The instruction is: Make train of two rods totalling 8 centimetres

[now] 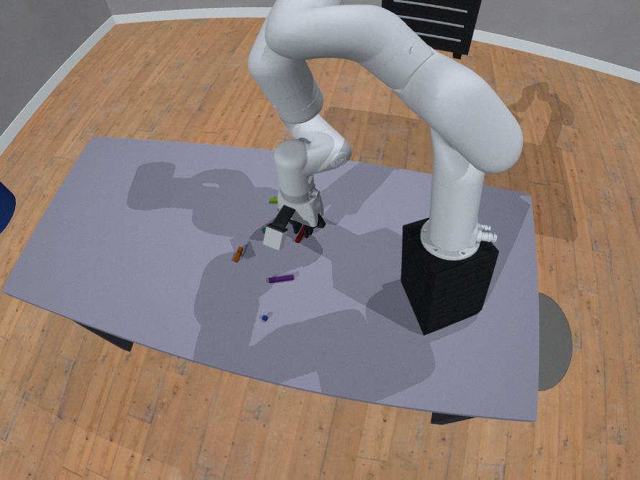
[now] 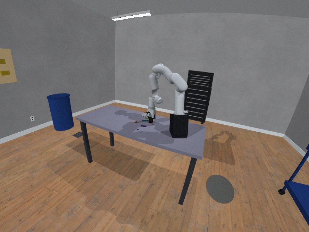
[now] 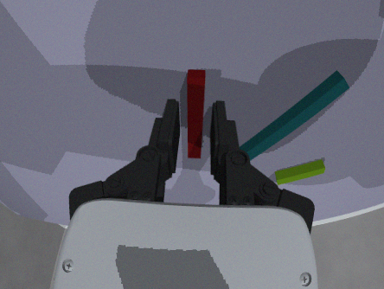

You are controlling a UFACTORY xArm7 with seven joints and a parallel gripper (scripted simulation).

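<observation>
My gripper is now 2 cm above the red rod. The rest, counted from my hand: turquoise rod: 7 cm ahead, 2 cm below, 1 cm to the right; then purple rod: 14 cm to the left, 2 cm below, 1 cm ahead; then lime rod: 9 cm ahead, 8 cm to the right, 2 cm below.
</observation>
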